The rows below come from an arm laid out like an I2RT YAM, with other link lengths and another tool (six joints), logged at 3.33 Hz.
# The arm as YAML. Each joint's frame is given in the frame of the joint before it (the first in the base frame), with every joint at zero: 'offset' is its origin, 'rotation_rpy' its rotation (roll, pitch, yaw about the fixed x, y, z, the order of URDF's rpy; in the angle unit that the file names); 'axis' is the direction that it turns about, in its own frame. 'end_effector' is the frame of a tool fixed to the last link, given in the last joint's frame.
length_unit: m
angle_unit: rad
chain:
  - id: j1
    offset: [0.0, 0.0, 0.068]
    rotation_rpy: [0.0, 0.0, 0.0]
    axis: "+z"
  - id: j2
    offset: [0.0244, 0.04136, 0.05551]
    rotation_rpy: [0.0, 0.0, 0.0]
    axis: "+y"
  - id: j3
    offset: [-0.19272, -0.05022, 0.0]
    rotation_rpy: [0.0, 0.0, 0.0]
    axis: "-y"
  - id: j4
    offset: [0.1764, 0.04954, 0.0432]
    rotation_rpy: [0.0, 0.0, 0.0]
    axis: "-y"
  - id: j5
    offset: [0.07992, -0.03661, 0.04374]
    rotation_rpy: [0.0, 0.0, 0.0]
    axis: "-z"
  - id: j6
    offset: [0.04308, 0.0, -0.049]
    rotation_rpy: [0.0, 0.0, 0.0]
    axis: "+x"
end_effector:
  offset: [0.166, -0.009, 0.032]
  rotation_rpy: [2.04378, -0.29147, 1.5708]
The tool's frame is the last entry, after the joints.
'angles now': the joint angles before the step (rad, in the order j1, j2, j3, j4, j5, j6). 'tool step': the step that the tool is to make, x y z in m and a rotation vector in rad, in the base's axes. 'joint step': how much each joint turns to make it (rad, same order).
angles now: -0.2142, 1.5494, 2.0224, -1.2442, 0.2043, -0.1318
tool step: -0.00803, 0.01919, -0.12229, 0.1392, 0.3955, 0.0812
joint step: -0.0088, 0.2610, -0.0010, -0.1473, -0.0912, -0.0466
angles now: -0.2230, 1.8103, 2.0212, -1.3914, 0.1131, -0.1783
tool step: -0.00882, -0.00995, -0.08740, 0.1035, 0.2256, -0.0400
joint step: -0.0598, 0.2547, -0.0001, 0.0111, -0.0472, -0.0072
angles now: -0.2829, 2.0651, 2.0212, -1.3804, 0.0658, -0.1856
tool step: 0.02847, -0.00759, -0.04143, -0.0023, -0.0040, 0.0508
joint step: -0.0072, 0.1469, -0.0007, 0.1556, -0.0076, -0.0576
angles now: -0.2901, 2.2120, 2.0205, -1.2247, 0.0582, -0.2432
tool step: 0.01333, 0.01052, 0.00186, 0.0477, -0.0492, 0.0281
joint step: 0.0000, 0.0011, -0.0002, 0.0352, -0.0637, -0.0175
